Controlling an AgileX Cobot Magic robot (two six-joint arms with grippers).
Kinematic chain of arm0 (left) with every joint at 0, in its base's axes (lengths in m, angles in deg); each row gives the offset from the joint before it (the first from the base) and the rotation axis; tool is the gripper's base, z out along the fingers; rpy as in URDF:
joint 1: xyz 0 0 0.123 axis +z
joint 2: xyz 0 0 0 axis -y
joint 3: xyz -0.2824 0 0.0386 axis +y
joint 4: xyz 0.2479 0 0.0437 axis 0.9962 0 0.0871
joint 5: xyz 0 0 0 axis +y
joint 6: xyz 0.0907 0 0.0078 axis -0.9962 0 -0.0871
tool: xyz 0 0 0 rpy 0 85 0
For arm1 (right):
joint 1: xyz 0 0 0.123 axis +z
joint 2: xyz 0 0 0 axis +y
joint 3: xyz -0.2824 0 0.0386 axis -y
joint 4: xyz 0.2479 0 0.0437 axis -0.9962 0 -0.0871
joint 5: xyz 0 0 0 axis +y
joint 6: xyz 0.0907 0 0.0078 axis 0.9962 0 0.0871
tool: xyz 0 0 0 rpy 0 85 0
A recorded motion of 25 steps. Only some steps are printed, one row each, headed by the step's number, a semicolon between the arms.
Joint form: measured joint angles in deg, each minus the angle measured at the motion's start. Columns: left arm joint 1, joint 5, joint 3, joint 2, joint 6, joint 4; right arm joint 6, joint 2, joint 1, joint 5, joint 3, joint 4.
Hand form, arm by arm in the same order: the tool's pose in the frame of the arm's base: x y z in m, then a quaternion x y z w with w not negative. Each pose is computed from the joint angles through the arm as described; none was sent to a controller.
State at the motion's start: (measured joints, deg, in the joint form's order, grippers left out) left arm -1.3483 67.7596 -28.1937 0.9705 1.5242 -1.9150; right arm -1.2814 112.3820 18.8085 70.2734 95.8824 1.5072
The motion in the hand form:
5: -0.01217 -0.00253 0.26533 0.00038 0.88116 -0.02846 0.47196; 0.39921 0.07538 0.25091 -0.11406 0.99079 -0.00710 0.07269
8: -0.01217 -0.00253 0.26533 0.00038 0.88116 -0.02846 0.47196; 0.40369 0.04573 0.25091 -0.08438 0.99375 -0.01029 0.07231
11: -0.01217 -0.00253 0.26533 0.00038 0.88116 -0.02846 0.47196; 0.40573 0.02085 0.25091 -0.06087 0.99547 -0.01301 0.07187
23: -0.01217 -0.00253 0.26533 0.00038 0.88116 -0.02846 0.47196; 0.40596 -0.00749 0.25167 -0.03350 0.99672 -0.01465 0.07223
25: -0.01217 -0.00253 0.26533 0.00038 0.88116 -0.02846 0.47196; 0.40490 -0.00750 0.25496 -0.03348 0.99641 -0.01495 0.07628
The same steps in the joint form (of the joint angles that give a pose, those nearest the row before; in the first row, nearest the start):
5: 0.00 0.00 0.00 0.00 0.00 0.00; -0.42 0.00 -7.79 0.00 0.01 0.04
8: 0.00 0.00 0.00 0.00 0.00 0.00; -1.22 0.00 -12.02 0.00 0.02 0.04
11: 0.00 0.00 0.00 0.00 0.00 0.00; -2.03 0.00 -15.54 0.00 0.02 0.04
23: 0.00 0.00 0.00 0.00 0.00 0.00; -2.97 -0.11 -19.58 0.00 0.02 -0.14
25: 0.00 0.00 0.00 0.00 0.00 0.00; -2.97 -0.57 -19.58 0.00 0.02 -0.13

